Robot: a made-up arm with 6 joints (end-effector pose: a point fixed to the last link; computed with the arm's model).
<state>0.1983 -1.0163 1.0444 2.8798 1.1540 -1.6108</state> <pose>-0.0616 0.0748 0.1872 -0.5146 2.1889 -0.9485</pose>
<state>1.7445 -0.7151 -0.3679 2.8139 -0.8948 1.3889</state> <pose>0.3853 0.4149 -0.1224 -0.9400 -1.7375 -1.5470</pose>
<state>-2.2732 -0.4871 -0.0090 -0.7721 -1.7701 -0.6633</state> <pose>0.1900 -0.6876 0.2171 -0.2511 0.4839 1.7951</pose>
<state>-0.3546 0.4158 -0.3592 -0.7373 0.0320 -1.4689</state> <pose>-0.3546 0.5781 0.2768 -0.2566 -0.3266 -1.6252</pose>
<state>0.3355 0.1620 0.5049 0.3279 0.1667 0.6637</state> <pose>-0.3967 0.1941 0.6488 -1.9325 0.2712 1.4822</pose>
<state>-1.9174 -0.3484 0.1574 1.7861 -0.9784 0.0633</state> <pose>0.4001 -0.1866 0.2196 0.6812 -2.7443 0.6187</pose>
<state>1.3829 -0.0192 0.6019 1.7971 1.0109 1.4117</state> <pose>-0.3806 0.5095 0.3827 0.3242 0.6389 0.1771</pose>
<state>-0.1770 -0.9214 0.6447 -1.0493 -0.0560 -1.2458</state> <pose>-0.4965 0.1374 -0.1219 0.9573 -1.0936 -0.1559</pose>
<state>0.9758 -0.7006 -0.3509 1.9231 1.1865 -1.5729</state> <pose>-0.2220 0.4722 0.1782 -2.2315 -1.3193 1.0821</pose>
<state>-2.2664 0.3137 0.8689 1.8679 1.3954 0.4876</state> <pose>0.4810 0.1522 0.3345 0.2677 -0.3646 -1.6450</pose>
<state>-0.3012 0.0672 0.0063 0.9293 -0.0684 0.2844</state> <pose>-0.4022 -0.0912 0.5337 -1.8061 -0.7220 1.6488</pose>
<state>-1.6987 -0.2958 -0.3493 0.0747 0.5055 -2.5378</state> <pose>-0.3717 -0.4743 0.3347 -0.1070 0.3599 -0.0761</pose>
